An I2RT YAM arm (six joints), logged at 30 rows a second.
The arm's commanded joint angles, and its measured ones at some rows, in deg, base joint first. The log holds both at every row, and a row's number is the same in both.
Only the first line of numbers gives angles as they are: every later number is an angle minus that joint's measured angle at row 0.
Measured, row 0: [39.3, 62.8, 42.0, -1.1, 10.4, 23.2]
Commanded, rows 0 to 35: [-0.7, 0.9, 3.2, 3.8, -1.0, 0.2]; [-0.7, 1.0, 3.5, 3.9, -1.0, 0.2]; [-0.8, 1.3, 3.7, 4.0, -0.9, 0.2]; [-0.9, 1.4, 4.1, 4.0, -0.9, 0.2]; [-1.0, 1.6, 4.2, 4.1, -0.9, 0.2]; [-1.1, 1.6, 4.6, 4.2, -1.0, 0.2]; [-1.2, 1.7, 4.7, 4.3, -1.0, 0.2]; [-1.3, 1.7, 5.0, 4.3, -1.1, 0.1]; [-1.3, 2.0, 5.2, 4.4, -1.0, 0.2]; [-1.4, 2.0, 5.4, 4.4, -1.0, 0.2]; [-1.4, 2.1, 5.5, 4.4, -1.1, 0.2]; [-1.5, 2.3, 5.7, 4.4, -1.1, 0.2]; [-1.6, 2.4, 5.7, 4.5, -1.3, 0.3]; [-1.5, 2.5, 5.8, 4.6, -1.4, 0.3]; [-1.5, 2.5, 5.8, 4.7, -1.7, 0.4]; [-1.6, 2.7, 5.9, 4.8, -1.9, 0.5]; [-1.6, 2.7, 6.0, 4.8, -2.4, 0.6]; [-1.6, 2.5, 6.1, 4.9, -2.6, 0.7]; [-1.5, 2.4, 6.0, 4.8, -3.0, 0.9]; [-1.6, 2.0, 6.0, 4.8, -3.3, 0.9]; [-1.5, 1.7, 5.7, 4.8, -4.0, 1.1]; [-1.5, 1.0, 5.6, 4.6, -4.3, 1.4]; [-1.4, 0.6, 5.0, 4.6, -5.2, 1.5]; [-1.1, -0.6, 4.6, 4.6, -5.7, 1.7]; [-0.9, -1.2, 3.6, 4.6, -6.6, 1.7]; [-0.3, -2.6, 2.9, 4.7, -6.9, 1.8]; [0.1, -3.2, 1.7, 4.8, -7.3, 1.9]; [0.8, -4.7, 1.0, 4.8, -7.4, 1.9]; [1.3, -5.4, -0.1, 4.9, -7.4, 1.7]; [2.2, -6.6, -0.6, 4.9, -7.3, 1.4]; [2.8, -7.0, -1.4, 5.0, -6.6, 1.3]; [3.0, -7.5, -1.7, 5.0, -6.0, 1.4]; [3.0, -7.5, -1.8, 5.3, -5.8, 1.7]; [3.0, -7.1, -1.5, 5.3, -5.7, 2.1]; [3.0, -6.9, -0.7, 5.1, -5.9, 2.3]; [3.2, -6.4, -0.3, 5.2, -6.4, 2.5]
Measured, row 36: [2.9, -6.8, -1.1, 2.6, -6.0, 1.5]
